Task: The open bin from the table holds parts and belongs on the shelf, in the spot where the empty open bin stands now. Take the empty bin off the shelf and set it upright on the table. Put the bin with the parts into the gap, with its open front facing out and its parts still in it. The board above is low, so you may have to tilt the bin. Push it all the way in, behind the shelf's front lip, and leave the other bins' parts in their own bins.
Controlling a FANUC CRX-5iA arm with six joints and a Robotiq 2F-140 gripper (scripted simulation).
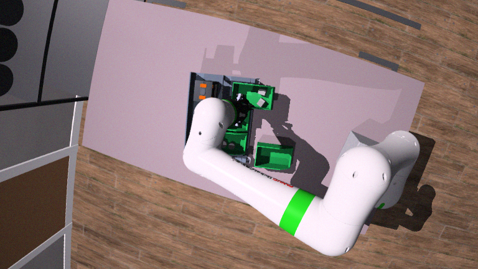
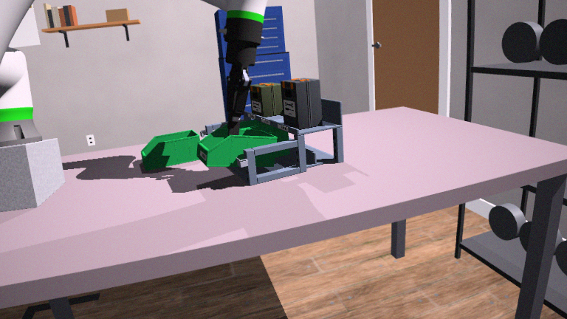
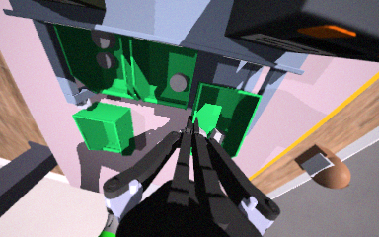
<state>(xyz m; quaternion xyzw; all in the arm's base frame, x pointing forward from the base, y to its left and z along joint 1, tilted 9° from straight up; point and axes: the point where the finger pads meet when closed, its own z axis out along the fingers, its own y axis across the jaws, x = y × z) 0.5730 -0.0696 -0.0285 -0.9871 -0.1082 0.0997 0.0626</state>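
My hand is 40 mm short of the round part, 50 mm to the right of it and 90 mm above it. From my hand the other things lie so: grey shelf 90 mm ahead, 90 mm to the left, 50 mm below; then dark grey box 180 mm ahead, 20 mm to the right, 50 mm above.
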